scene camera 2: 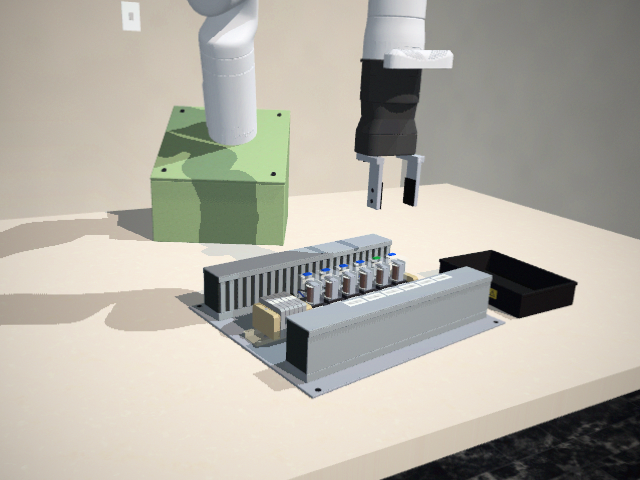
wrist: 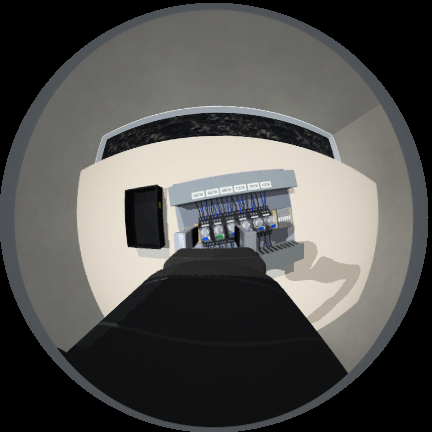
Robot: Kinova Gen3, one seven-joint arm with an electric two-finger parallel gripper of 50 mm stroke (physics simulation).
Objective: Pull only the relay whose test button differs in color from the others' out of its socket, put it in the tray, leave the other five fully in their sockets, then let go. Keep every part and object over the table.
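Frame: origin at the arm's base, x ahead, y left, z up, level; metres.
Seen in the pictures: gripper, fingertip midpoint: [scene camera 2: 392, 206] [wrist: 215, 232]; arm's base at its link origin: [scene camera 2: 232, 131].
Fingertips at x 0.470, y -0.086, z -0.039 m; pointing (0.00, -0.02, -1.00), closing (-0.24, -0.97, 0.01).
Note:
Pixels of each thing's middle, then the offset from my fingertips to it.
- relay with the green test button, body centre: [scene camera 2: 379, 274] [wrist: 218, 230] dx -0.011, dy -0.002, dz -0.097 m
- end relay at the middle of its body: [scene camera 2: 394, 270] [wrist: 205, 232] dx -0.009, dy +0.027, dz -0.097 m
- black tray at the middle of its body: [scene camera 2: 503, 281] [wrist: 142, 217] dx +0.069, dy +0.189, dz -0.127 m
The relay with the green test button [scene camera 2: 381, 273] [wrist: 219, 231] stands upright in its socket, second from the tray end of the row. The other relays have blue buttons; the end relay [scene camera 2: 397, 270] [wrist: 205, 231] is beside it on the tray side, and another relay [scene camera 2: 364, 278] is on its other side. All stand in the row of sockets. My gripper [scene camera 2: 393, 195] [wrist: 215, 232] is open and empty, high above the row, pointing down. In the wrist view the green-button relay shows between the fingers. The black tray [scene camera 2: 542, 303] [wrist: 162, 220] stands beside the panel.
Two grey wiring ducts, a front one [scene camera 2: 398, 315] [wrist: 232, 185] with labels and a slotted rear one [scene camera 2: 289, 258] [wrist: 285, 256], flank the relay row. Terminal blocks [scene camera 2: 284, 304] [wrist: 284, 218] stand at the row's far end from the tray. The green base box [scene camera 2: 219, 211] is behind at the left.

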